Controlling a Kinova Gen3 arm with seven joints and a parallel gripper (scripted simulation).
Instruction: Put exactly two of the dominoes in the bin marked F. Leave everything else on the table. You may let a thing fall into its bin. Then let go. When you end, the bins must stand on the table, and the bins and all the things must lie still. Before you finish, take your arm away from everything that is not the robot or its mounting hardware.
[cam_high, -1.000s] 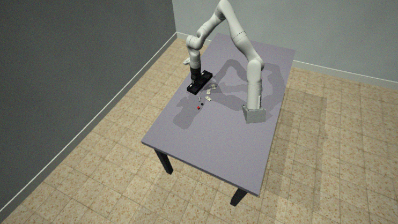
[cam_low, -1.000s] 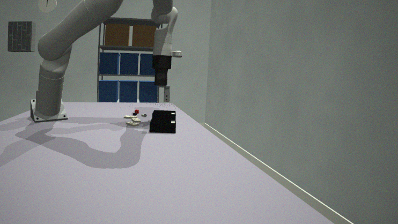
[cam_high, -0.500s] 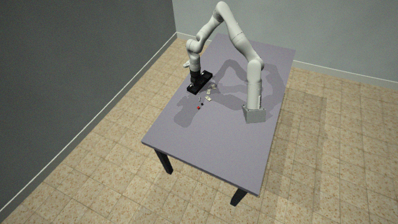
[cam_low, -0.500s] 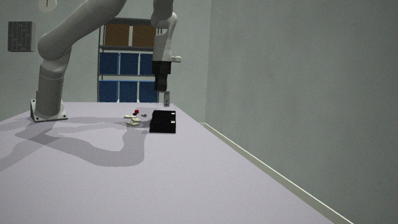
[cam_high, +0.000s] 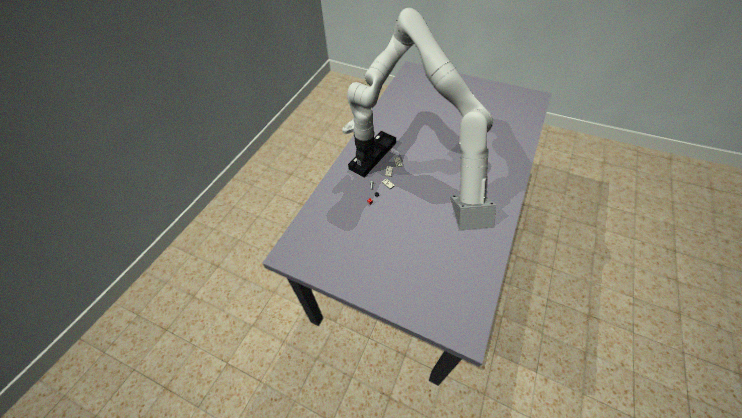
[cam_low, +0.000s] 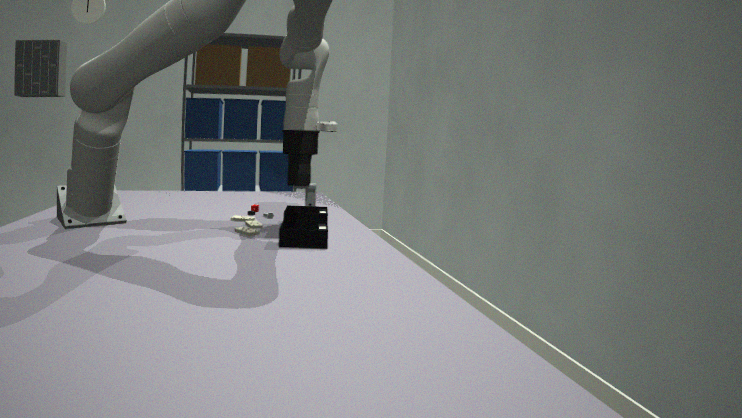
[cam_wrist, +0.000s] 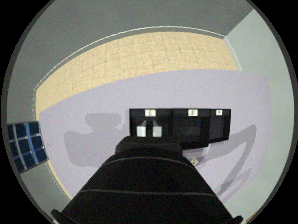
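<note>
Right now my hand is 120 mm past the pale domino, 30 mm above it and 10 mm to the left of it. From my hand the other things lie so: black piece (120 mm to the left, 120 mm behind, 40 mm below); grey bolt (80 mm to the left, 80 mm behind, 30 mm below); red piece (170 mm to the left, 100 mm behind, 30 mm below).
</note>
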